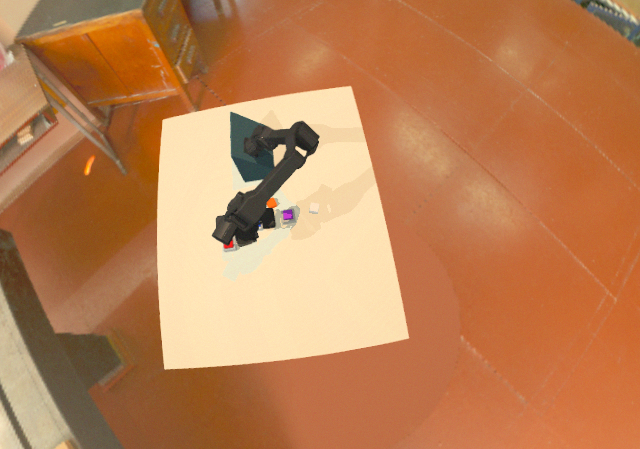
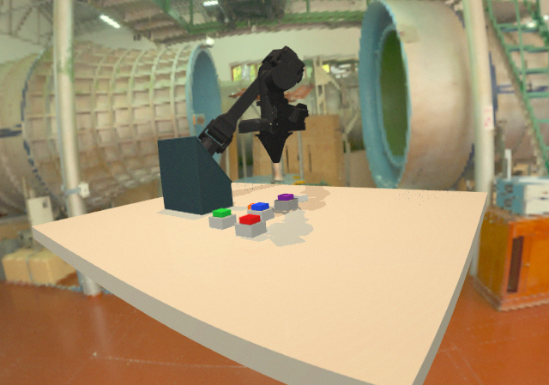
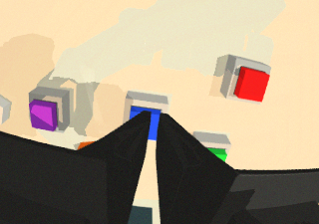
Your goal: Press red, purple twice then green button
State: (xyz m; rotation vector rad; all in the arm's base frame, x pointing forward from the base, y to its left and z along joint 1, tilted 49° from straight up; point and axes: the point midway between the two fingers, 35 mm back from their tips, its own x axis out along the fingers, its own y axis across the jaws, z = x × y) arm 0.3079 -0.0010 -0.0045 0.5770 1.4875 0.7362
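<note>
Now: the purple button 12 cm to the left of my gripper tip, 11 cm below it and 8 cm behind it. The rest, counted from my gripper tip: blue button: 11 cm below, 6 cm behind; then red button: 11 cm to the right, 11 cm below, 1 cm ahead; then green button: 11 cm below, 10 cm to the right, 10 cm behind.
</note>
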